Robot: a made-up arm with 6 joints. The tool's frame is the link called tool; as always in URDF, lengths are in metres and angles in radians.
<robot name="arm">
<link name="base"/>
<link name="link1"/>
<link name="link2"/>
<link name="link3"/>
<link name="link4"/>
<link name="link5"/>
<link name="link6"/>
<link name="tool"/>
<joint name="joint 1" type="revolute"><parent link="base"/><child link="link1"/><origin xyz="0 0 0.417" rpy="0 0 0"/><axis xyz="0 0 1"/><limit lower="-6.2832" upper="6.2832" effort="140" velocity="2.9"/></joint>
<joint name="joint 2" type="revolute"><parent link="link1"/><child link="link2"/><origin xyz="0 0 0" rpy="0 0 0"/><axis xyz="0 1 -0.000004"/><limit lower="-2.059" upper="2.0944" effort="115" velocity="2"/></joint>
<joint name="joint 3" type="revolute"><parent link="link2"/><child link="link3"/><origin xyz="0.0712 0 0.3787" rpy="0 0 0"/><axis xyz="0 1 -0.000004"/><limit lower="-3.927" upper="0.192" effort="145" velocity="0.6"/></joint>
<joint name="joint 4" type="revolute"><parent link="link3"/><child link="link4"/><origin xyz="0.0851 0 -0.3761" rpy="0 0 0"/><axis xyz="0 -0.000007 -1"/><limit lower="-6.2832" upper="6.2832" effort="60" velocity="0.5"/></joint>
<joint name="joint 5" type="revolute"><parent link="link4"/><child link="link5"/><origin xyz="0 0 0" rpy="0 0 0"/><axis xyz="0 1 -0.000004"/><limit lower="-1.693" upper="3.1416" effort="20" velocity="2.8"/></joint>
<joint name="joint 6" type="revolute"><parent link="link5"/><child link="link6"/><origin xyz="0.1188 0 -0.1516" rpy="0 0 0"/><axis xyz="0 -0.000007 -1"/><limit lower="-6.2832" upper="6.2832" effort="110" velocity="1"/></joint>
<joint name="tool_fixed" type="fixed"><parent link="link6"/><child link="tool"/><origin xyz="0 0 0" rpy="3.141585 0 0"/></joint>
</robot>
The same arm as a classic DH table. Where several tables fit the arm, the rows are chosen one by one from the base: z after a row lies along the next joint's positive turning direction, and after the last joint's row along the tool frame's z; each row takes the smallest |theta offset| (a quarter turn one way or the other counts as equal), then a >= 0, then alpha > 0; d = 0 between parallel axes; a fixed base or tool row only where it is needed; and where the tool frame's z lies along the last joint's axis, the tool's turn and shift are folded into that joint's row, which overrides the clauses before.
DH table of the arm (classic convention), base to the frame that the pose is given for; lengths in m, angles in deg. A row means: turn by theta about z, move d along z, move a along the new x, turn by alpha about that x. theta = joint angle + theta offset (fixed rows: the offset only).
joint 1: d 0.4170; theta0 0.00; a 0.0000; alpha -90.00
joint 2: d 0.0000; theta0 -79.35; a 0.3853; alpha 0.00
joint 3: d 0.0000; theta0 79.35; a 0.0851; alpha -90.00
joint 4: d 0.3761; theta0 0.00; a 0.0000; alpha 90.00
joint 5: d 0.0000; theta0 0.00; a 0.1188; alpha -90.00
joint 6: d 0.1516; theta0 0.00; a 0.0000; alpha 0.00
Joint limits (deg, base to tool): -360.00..360.00 -117.97..120.00 -225.00..11.00 -360.00..360.00 -97.00..180.00 -360.00..360.00

